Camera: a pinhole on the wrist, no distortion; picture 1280 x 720 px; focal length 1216.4 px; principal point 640.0 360.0 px. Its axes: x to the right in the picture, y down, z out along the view. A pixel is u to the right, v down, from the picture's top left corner.
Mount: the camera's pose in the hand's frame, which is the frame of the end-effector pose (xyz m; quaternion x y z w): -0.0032 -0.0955 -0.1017 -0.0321 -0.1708 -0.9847 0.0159
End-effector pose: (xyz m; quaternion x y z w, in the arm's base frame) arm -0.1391 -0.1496 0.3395 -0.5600 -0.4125 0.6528 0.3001
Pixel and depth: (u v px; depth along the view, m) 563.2 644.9 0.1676
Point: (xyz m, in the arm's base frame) -0.2148 -0.1111 0.3989
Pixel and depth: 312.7 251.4 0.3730
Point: -0.3830 -0.1269 0.2346
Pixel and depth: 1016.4 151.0 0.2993
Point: -0.2850 -0.2774 0.3384
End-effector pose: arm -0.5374 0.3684 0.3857 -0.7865 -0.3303 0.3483 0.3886
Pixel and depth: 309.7 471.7 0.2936
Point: -0.6345 0.5205 0.2943
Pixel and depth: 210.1 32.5 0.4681
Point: -0.6215 0.5334 0.0476
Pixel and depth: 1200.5 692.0 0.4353
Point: -0.9372 0.4002 0.3261
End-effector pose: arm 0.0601 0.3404 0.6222 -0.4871 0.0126 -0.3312 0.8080
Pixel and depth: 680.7 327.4 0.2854
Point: 0.1233 0.4691 0.7035
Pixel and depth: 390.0 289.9 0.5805
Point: 0.3913 0.6310 0.7830
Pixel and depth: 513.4 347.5 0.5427
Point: 0.3131 0.6365 0.7843
